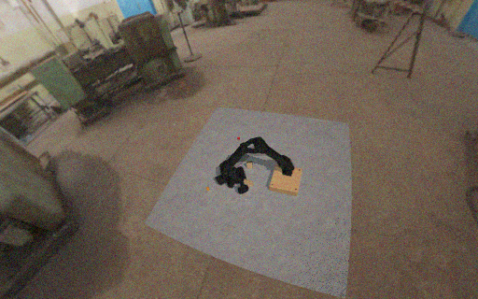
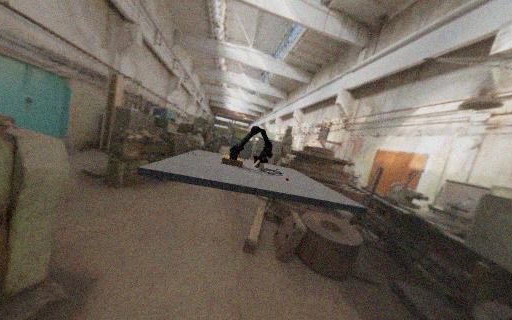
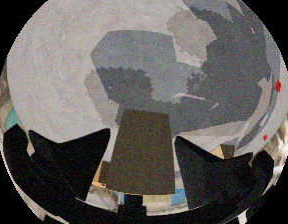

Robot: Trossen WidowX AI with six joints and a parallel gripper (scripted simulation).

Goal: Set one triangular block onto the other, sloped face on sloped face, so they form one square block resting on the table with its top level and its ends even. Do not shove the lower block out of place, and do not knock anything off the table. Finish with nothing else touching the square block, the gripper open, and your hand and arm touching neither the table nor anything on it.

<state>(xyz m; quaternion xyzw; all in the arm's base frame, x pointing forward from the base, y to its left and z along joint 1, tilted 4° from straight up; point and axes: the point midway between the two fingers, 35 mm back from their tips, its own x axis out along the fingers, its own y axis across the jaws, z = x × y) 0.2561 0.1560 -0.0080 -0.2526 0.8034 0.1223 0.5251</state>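
Right now my gripper tip is 10 mm below the tan triangular block and 10 mm short of it. Also, from my gripper tip: orange marker 260 mm ahead, 120 mm to the left, 10 mm below.
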